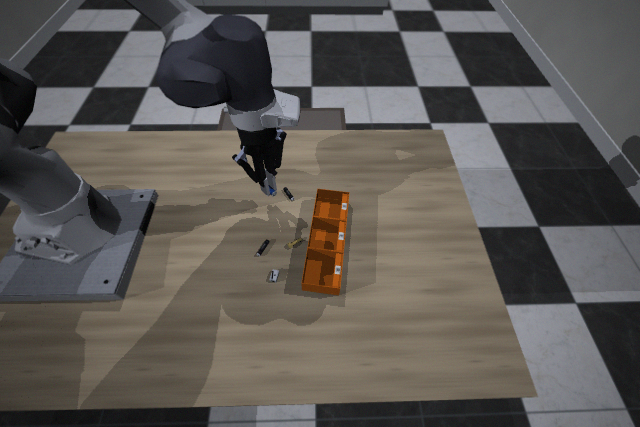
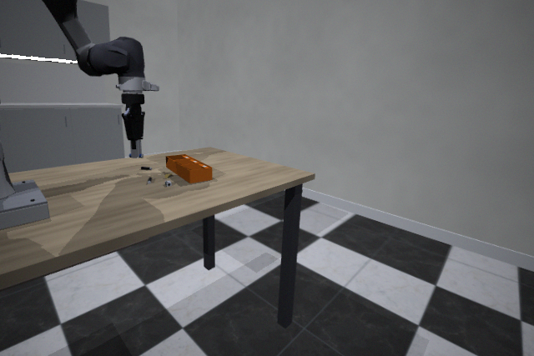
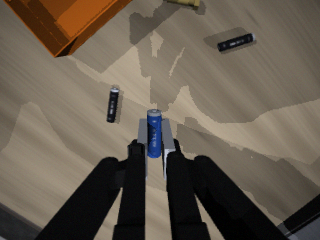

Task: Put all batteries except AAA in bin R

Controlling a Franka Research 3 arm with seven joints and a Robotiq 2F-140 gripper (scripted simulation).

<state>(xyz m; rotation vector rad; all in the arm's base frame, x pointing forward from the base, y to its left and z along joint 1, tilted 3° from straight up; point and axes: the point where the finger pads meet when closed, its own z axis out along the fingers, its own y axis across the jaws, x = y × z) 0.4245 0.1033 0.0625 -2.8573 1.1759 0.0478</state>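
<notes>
Right now my hand is 15 cm short of the orange three-compartment bin row, 11 cm to the left of it and 7 cm above it. Also, from my hand: thin black battery 1 cm behind, 13 cm to the right, 9 cm below; blue battery 3 cm below; yellow screw 7 cm ahead, 12 cm to the right, 9 cm below.
</notes>
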